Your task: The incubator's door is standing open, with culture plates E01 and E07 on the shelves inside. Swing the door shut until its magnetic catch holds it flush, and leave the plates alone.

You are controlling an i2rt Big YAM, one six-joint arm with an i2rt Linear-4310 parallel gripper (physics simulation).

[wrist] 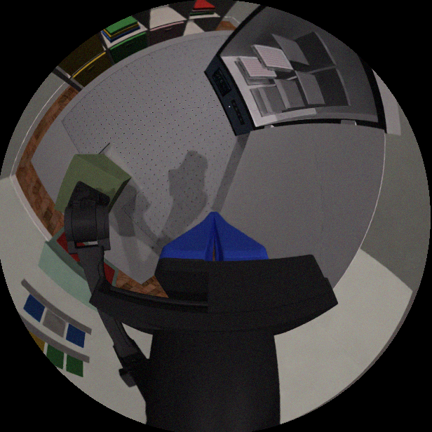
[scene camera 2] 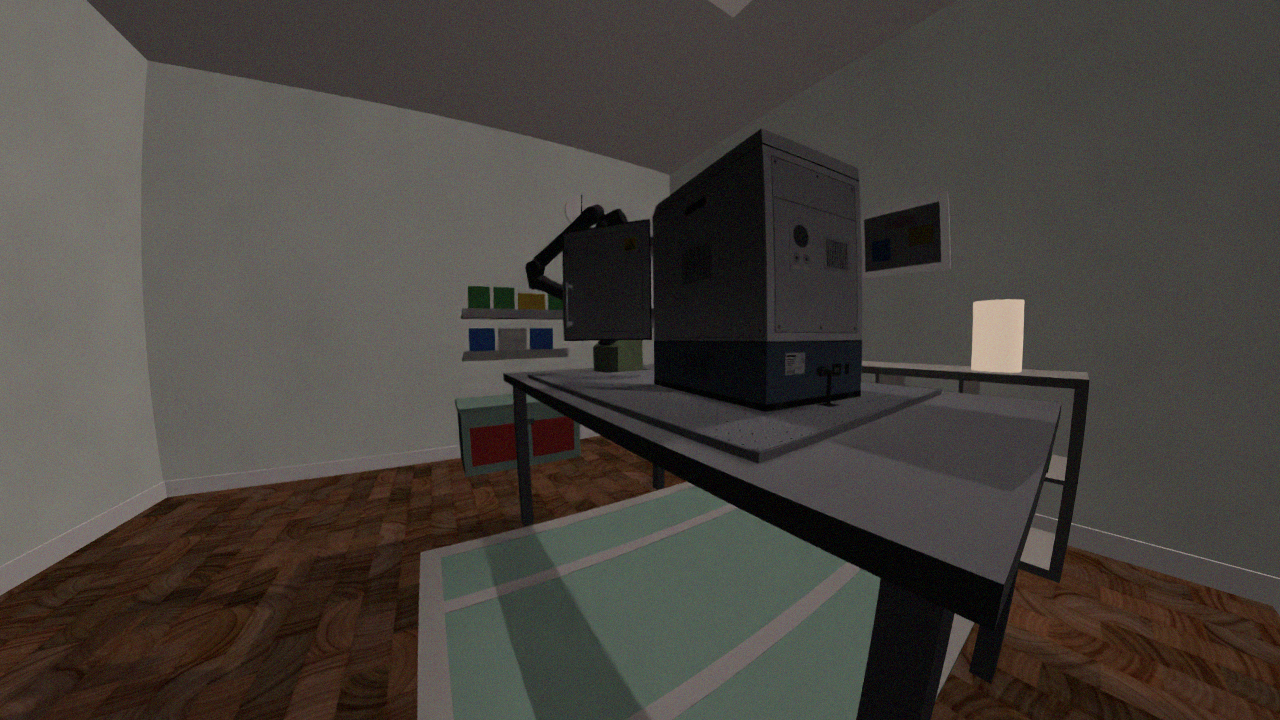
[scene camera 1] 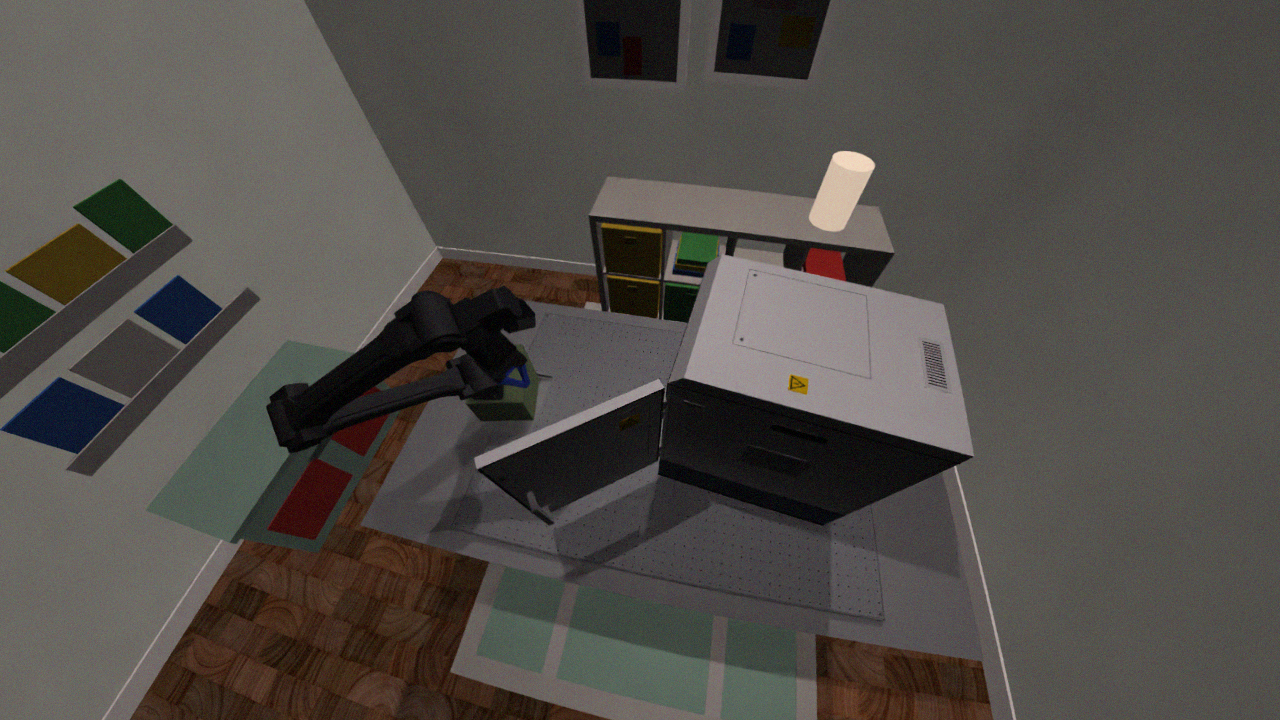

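Seen in the pictures: gripper, fingertip midpoint: [scene camera 1: 527,385]; arm's base, link origin: [scene camera 1: 489,379].
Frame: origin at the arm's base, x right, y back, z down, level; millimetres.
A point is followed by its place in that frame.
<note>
The white incubator [scene camera 1: 805,326] @[x 134, y -752, z -407 mm] [scene camera 2: 716,286] @[x 332, y -802, z -117 mm] has a dark blue base [wrist: 240,120]. Its door [scene camera 1: 581,447] @[x 313, y -350, z -285 mm] [scene camera 2: 608,282] @[x 305, y -366, z -184 mm] [wrist: 320,190] stands wide open, swung out from the front; the handle [scene camera 1: 538,505] @[x 373, y -230, z -84 mm] is on the outer face. Two pale pink-topped plates, one [wrist: 272,57] behind the other [wrist: 256,67], lie on the shelves inside; their labels cannot be read. My gripper [scene camera 1: 513,376] @[x 178, y -224, z -273 mm] [wrist: 213,217] is shut and empty, its blue fingertips on the inner-face side of the door and apart from it in scene camera 1. The door hides the gripper in scene camera 2.
A green block [scene camera 1: 505,407] @[x 60, y -42, z 63 mm] [scene camera 2: 617,356] @[x 58, y -100, z 77 mm] [wrist: 92,170] stands under the arm's base. The incubator stands on a perforated board [scene camera 1: 617,335] @[x -278, y -362, z 142 mm] [scene camera 2: 760,438] @[x 548, y -1026, z 142 mm] [wrist: 150,100] on the grey table [scene camera 1: 402,492] @[x 299, y 255, z 156 mm]. A shelf unit [scene camera 1: 742,204] with a glowing lamp [scene camera 1: 841,190] [scene camera 2: 997,335] stands behind.
</note>
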